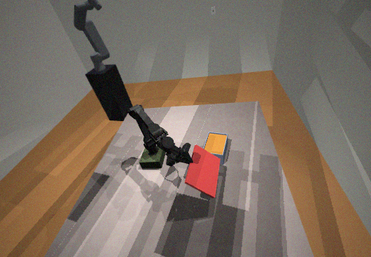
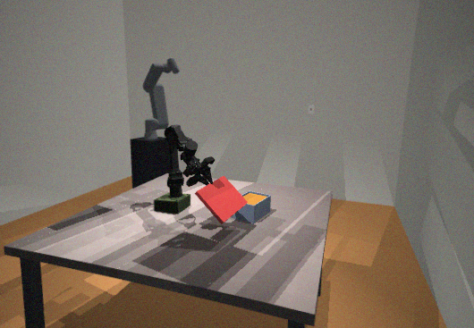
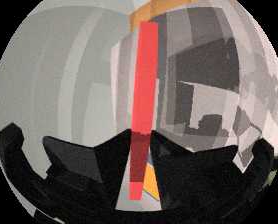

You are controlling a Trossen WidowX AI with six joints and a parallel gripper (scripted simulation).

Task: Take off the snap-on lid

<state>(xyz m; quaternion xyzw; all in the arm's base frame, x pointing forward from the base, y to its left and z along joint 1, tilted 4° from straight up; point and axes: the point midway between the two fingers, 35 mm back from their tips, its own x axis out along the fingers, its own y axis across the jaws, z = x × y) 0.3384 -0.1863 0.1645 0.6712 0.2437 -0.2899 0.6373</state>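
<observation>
Now: the lid 6 cm ahead of my gripper tip and 5 cm below it. Round my gripper tip: storage box 8 cm ahead, 29 cm to the left, 18 cm below.
</observation>
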